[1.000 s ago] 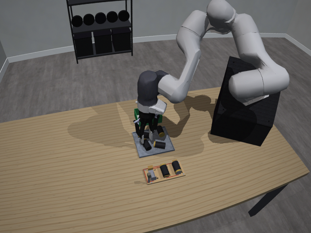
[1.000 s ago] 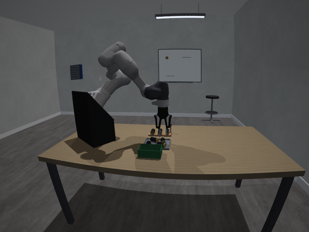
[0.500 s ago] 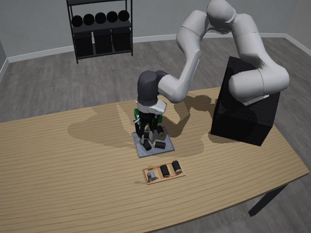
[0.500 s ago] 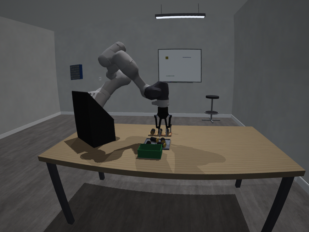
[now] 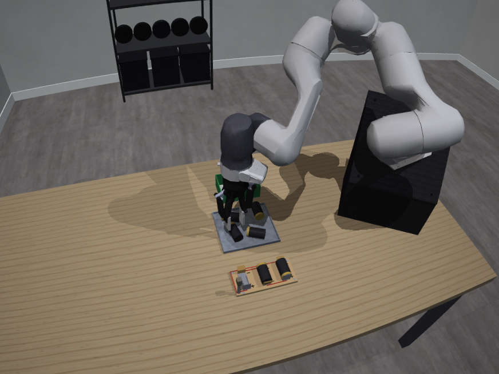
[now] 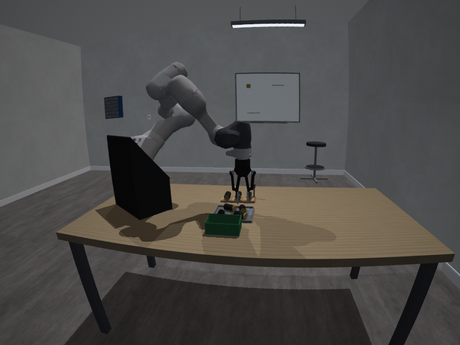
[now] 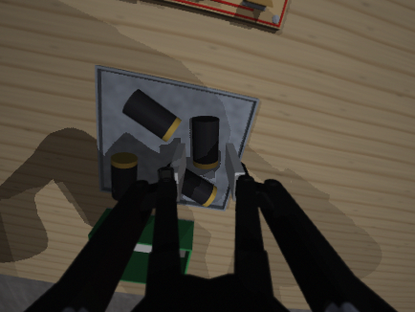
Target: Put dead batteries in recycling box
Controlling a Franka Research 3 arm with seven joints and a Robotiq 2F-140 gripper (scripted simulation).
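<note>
Now: the bulb 2 cm behind my hand, 23 cm to the left of it and 1 cm below it. The rest, counted from my hand: grey tray (4 cm behind, 4 cm to the right, 8 cm below); wooden holder board (10 cm behind, 17 cm to the left, 8 cm below); green recycling box (21 cm to the right, 7 cm below).
</note>
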